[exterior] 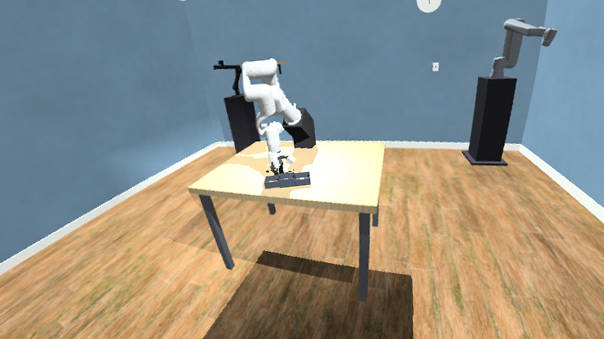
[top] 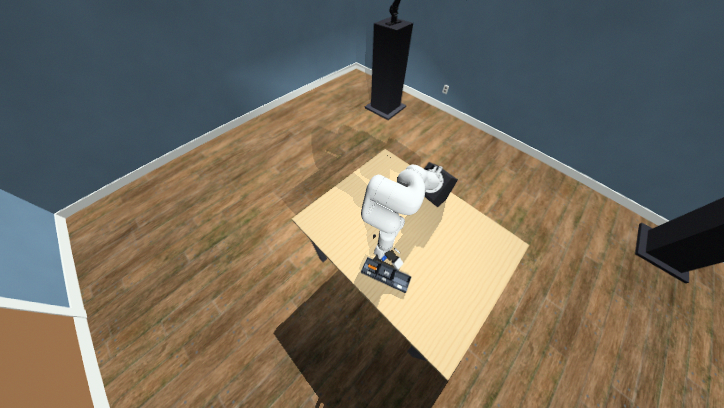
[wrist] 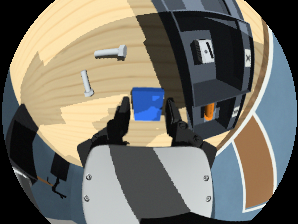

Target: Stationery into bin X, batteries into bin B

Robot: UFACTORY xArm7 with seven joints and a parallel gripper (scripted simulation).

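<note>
Now: the blue block 20 mm below my hand. The rest, counted from my hand: dark double bin 70 mm ahead, 80 mm to the left; then pencil sharpener 60 mm ahead, 80 mm to the left, 10 mm below; then orange battery 90 mm ahead, 10 mm below.
</note>
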